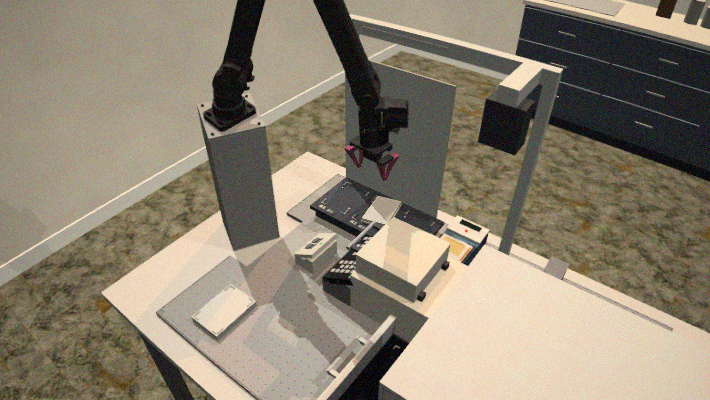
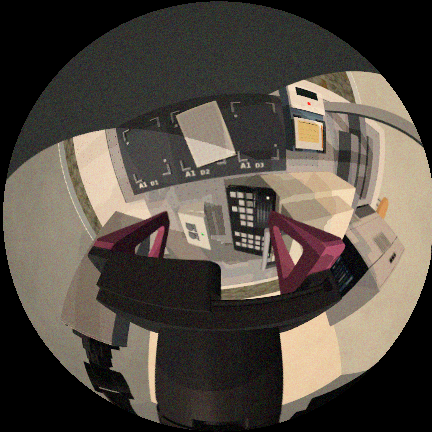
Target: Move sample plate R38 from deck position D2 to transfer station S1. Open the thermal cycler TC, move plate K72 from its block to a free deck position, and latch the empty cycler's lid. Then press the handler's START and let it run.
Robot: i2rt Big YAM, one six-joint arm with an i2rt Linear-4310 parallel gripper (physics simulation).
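A pale sample plate lies turned askew across the D2 corner marks of the dark deck; D1 and D3 hold no plate. My gripper is open and empty, above the deck and apart from the plate. The cream thermal cycler has its lid down, with a bar handle beside a dark keypad. Its block and plate K72 are hidden. A white platform with corner marks is at the front left; its label is unreadable.
A small switch box stands left of the keypad. An instrument with a red light holds an orange-yellow plate. A grey panel, a frame post, a hanging black box and a large white cabinet stand around.
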